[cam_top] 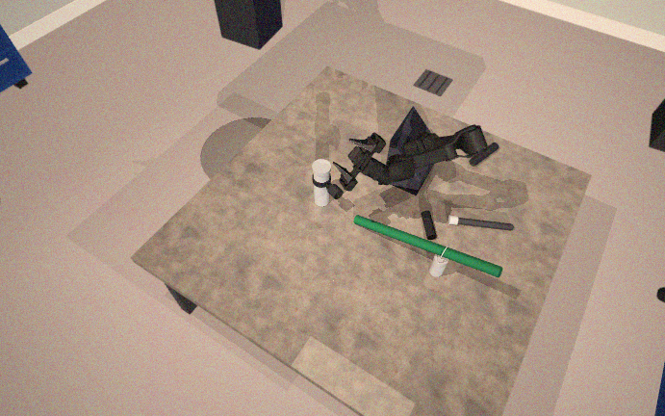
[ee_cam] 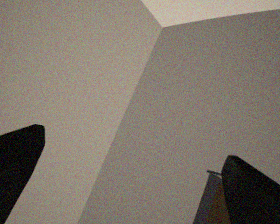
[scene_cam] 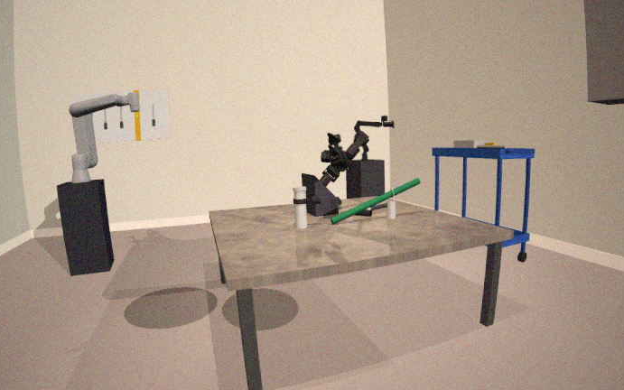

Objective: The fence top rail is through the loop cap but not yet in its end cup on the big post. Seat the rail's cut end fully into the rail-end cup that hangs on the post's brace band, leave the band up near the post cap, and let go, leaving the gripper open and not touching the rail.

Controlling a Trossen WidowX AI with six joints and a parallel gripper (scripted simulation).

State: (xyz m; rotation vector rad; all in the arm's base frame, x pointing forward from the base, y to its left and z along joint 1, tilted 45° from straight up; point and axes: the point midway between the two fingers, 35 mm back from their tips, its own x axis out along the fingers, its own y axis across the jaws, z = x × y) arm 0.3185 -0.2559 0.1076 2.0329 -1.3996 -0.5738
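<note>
Right now my gripper tip is 30 cm above the dark rail-end cup, 7 cm past it and 6 cm to the left of it. The rest, counted from my gripper tip: short dark cylinder (42 cm below, 30 cm to the left, 17 cm behind); small white post (38 cm to the left, 33 cm below, 1 cm behind).
</note>
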